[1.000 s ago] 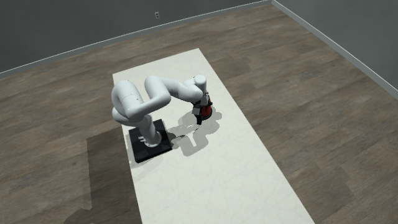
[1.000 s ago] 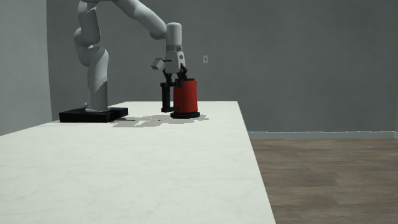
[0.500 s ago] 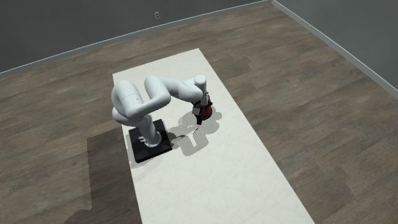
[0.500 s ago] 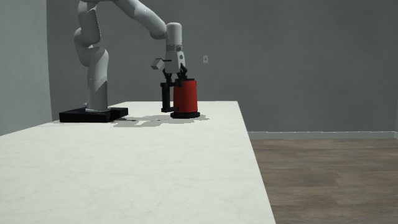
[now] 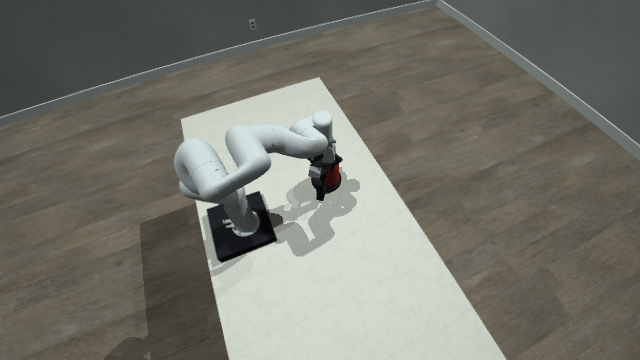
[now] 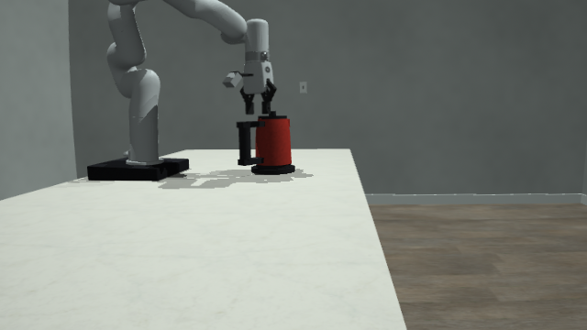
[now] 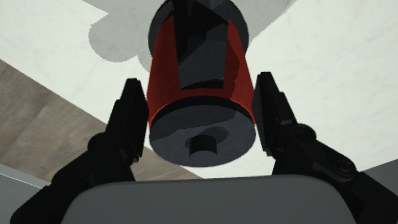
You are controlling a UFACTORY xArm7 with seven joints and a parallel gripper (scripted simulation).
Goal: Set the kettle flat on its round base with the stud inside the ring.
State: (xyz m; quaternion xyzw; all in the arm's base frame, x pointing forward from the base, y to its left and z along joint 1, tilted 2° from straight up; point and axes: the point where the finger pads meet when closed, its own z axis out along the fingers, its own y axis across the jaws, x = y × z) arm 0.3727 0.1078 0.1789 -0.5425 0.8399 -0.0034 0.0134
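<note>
The red kettle lies 10 mm ahead of my hand, 30 mm to the left of it and 100 mm below it. From my hand the other things lie so: round black base (30 mm ahead, 60 mm to the left, 200 mm below).
</note>
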